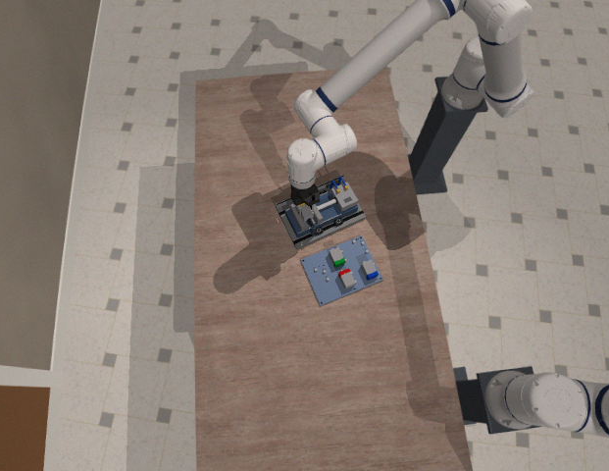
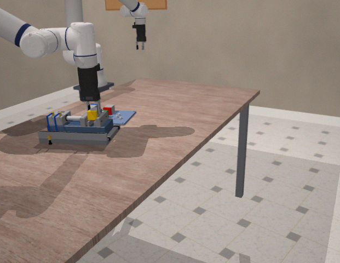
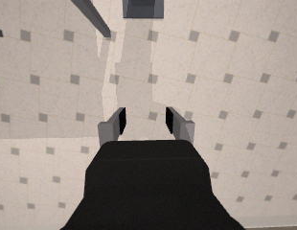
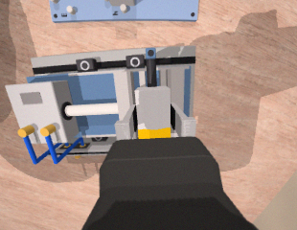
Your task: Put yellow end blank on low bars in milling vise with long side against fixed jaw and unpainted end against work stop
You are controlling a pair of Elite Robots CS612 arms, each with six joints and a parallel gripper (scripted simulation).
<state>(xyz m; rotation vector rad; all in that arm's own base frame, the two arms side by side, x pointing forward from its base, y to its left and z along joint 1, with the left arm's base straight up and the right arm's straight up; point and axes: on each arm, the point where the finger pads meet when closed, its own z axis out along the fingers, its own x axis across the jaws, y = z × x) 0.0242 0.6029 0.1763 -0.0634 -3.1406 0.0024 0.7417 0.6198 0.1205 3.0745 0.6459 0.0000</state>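
My right hand is 20 mm above the yellow-ended blank. Also, from my right hand: moving jaw (30 mm behind, 20 mm to the right, 40 mm below); then fixed jaw (30 mm ahead, 10 mm to the left, 40 mm below); then low bar (10 mm behind, 50 mm below).
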